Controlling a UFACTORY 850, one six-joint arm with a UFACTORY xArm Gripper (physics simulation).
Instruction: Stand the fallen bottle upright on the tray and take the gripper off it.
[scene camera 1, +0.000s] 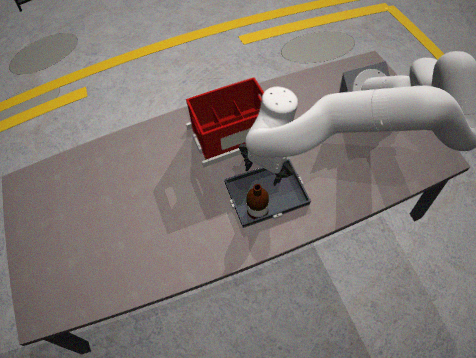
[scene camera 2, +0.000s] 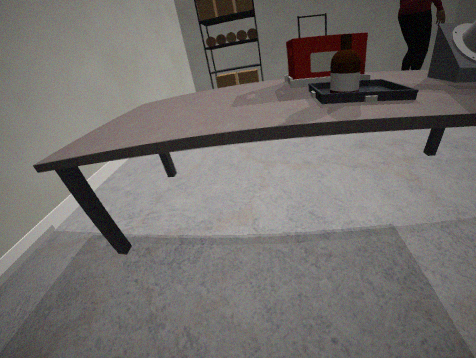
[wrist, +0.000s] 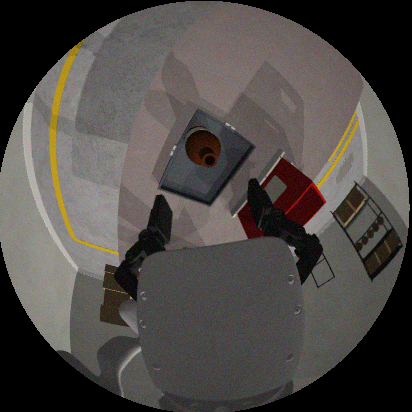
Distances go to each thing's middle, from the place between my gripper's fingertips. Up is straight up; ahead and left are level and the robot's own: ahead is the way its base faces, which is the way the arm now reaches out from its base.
Labels:
Now: the brown bottle (wrist: 202, 147) 10 mm ahead of my hand, 20 mm to the right of it and 170 mm below it.

